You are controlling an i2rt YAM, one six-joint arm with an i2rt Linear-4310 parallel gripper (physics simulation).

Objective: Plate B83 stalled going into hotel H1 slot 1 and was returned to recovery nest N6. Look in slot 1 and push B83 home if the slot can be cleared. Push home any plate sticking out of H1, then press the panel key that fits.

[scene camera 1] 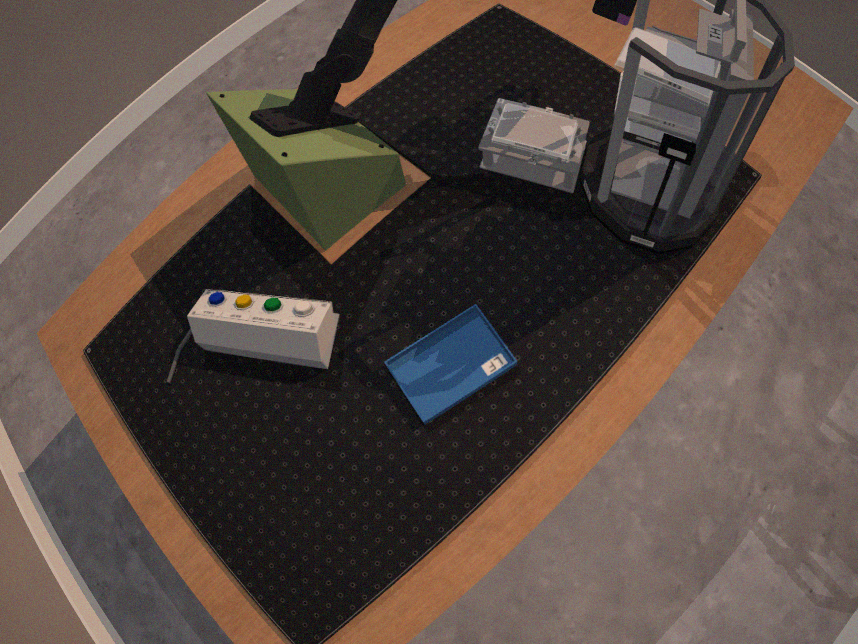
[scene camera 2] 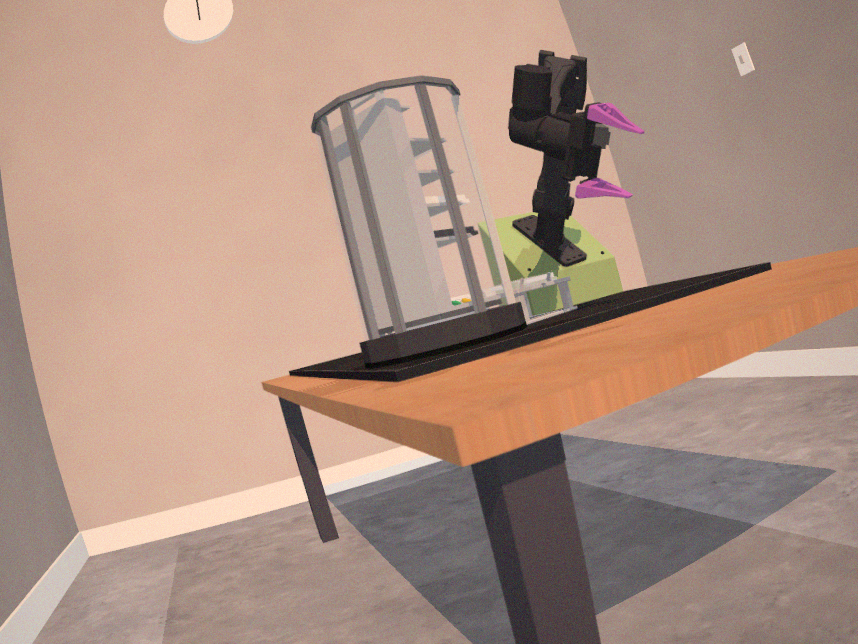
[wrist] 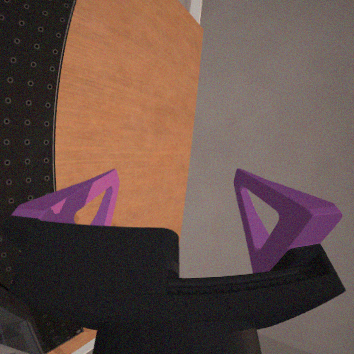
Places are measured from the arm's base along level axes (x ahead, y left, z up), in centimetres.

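Pixels of known places: gripper, between the fingertips: (scene camera 2: 636,164) (wrist: 176,175); arm's base, origin of its link: (scene camera 1: 306,119) (scene camera 2: 548,241).
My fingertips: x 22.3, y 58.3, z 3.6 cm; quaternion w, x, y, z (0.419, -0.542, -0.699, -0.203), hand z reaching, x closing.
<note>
Ahead of a thing's pixels: the offset from my fingertips to its top centre. "pt": to the spot under its first point. Level surfaces: height alone.
Hotel H1 (scene camera 1: 615,138) (scene camera 2: 443,336) stands upright, a tall grey cage with stacked shelves. A pale edge {pt dx +23.3, dy -14.4, dz +1.3 cm} (scene camera 2: 447,201) juts from its open side in scene camera 2; slot numbers and what slot 1 holds cannot be read. A clear nest {dx +4.0, dy -33.6, dz -11.1 cm} (scene camera 1: 526,171) (scene camera 2: 566,294) beside the hotel carries a pale plate {dx +3.9, dy -33.6, dz -11.2 cm} (scene camera 1: 533,131); its label is unreadable. The white key panel {dx -8.1, dy -85.4, dz -10.3 cm} (scene camera 1: 256,339) has blue {dx -15.7, dy -87.5, dz -11.2 cm} (scene camera 1: 216,298), yellow {dx -11.4, dy -84.9, dz -11.2 cm} (scene camera 1: 243,300), green {dx -7.2, dy -82.2, dz -11.2 cm} (scene camera 1: 272,303) and white {dx -3.0, dy -79.5, dz -11.2 cm} (scene camera 1: 303,307) keys. My gripper (scene camera 2: 636,163) (wrist: 176,175) is open and empty, high above the table, apart from the hotel and nest.
A shallow blue tray {dx +17.0, dy -71.2, dz -16.9 cm} (scene camera 1: 443,374) marked LF lies on the black mat {dz -18.6 cm} (scene camera 1: 311,485). The arm stands on a green block (scene camera 1: 332,187) (scene camera 2: 582,259). A black bracket {pt dx +28.1, dy -38.1, dz +8.6 cm} (scene camera 1: 676,149) on a thin post stands at the hotel's front. The wooden table edge (wrist: 130,100) runs below my fingers.
</note>
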